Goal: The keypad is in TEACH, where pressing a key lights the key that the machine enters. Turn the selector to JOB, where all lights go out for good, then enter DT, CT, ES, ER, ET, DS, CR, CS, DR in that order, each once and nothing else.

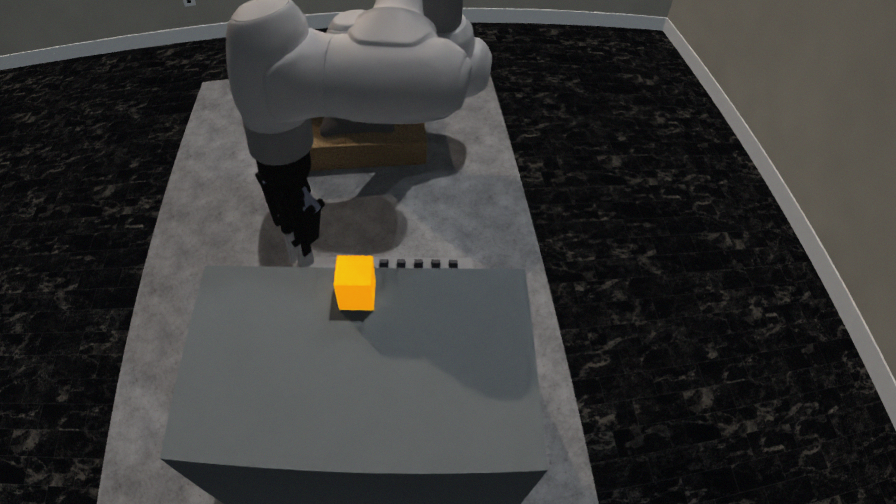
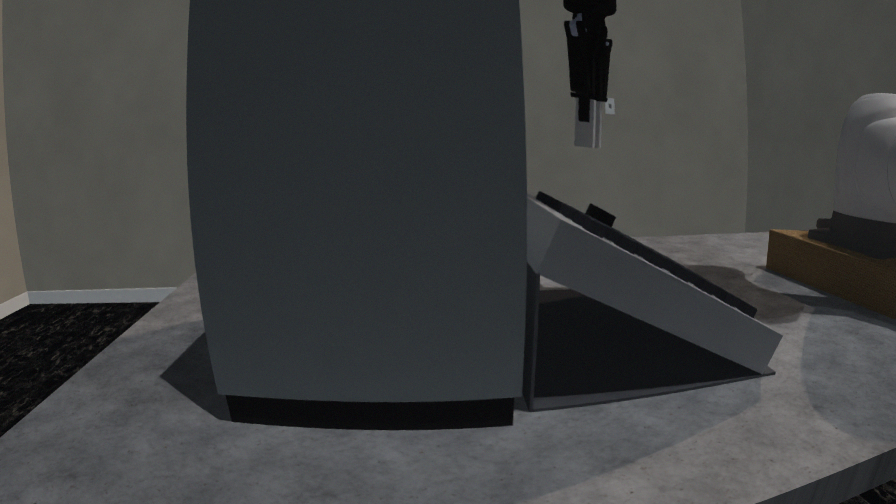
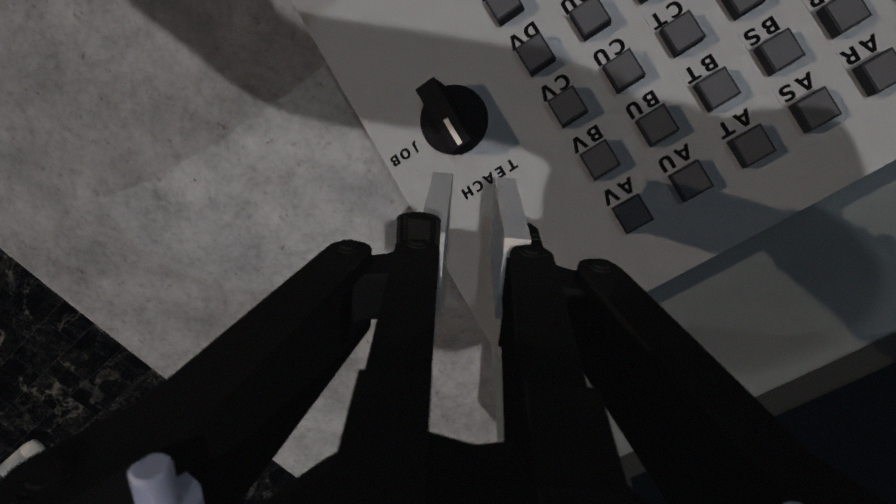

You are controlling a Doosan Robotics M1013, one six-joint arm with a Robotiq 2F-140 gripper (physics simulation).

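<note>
The keypad panel (image 3: 375, 75) (image 2: 651, 294) slopes down from the tall grey cabinet (image 2: 357, 200) (image 1: 350, 388). Its black selector knob (image 3: 451, 119) (image 2: 600, 214) sits above the labels JOB and TEACH, and its white mark lies on the side nearer TEACH. Dark square keys fill the panel to the right, among them CT (image 3: 681, 32) and AV (image 3: 632, 213). None of them is lit. My gripper (image 3: 474, 188) (image 2: 588, 141) (image 1: 305, 247) points down, its fingers drawn close together with nothing between them. It hangs well above the panel, over the TEACH label just short of the knob.
An orange cube (image 1: 354, 283) stands on the cabinet's top near its far edge. The top row of keys (image 1: 416, 263) shows just beyond it. The arm's wooden base block (image 1: 369, 147) (image 2: 827, 269) stands on the grey platform (image 1: 175, 206) behind the panel. Dark floor surrounds the platform.
</note>
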